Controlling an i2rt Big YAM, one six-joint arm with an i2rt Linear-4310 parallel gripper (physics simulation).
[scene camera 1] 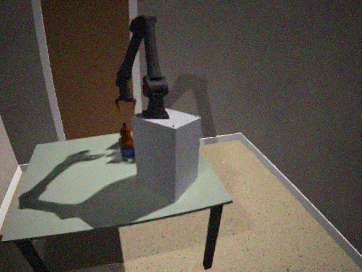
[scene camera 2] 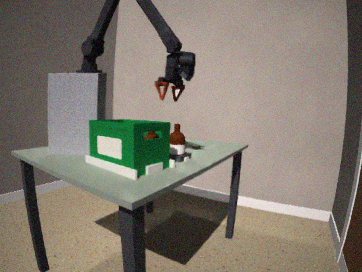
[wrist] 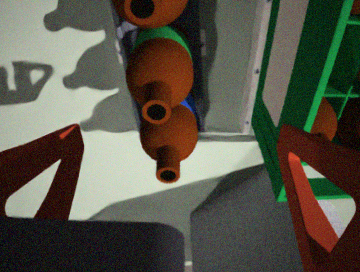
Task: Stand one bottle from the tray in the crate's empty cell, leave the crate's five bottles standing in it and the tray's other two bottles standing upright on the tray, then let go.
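Frame: origin at the arm's base, x ahead, y left, z up, level; metres.
Seen in the pictures: gripper, fingertip midpoint: [scene camera 1: 126,111] [scene camera 2: 168,100] [wrist: 180,135]; arm's base, link origin: [scene camera 1: 155,116] [scene camera 2: 89,73].
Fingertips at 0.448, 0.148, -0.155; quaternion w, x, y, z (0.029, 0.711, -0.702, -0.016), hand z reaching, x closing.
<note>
Pixels of each thing's top centre, then the offset from my fingertips to it, as dx, dy, dz. "spot": a spot on its surface instead. Level surfaces: height alone.
- dark tray, top centre: [wrist: 160,51] [scene camera 2: 161,150] [scene camera 1: 127,146] -0.057, +0.020, -0.237
- white-labelled bottle, surface spot: [scene camera 2: 177,139] spot: +0.056, -0.002, -0.168
- green crate, top centre: [scene camera 2: 127,121] -0.034, -0.206, -0.088
- crate bottle, top centre: [wrist: 329,162] -0.120, -0.165, -0.100
- pale green table, surface height: dz -0.263
My gripper [scene camera 1: 126,105] [scene camera 2: 169,99] [wrist: 180,135] is open and empty, fingers pointing down, high above the table near the tray. In the wrist view three brown bottles stand in a row on the dark tray [scene camera 2: 186,156] [wrist: 198,50]: a blue-labelled one [wrist: 170,135] [scene camera 1: 127,141] nearest, a green-labelled one [wrist: 161,67] in the middle, and a third [wrist: 170,12] cut off by the top edge. A white-labelled bottle [scene camera 2: 177,139] shows in the second scene view. The green crate [scene camera 2: 112,129] [wrist: 305,65] stands beside the tray. A crate bottle [wrist: 325,120] shows partly; most of its cells are hidden.
The grey pedestal [scene camera 1: 155,155] [scene camera 2: 73,112] [wrist: 240,215] carries the arm and hides the crate in the first scene view. White strips [scene camera 2: 111,167] run along the crate's base. All stand on the pale green table [scene camera 1: 65,185] [scene camera 2: 132,192].
</note>
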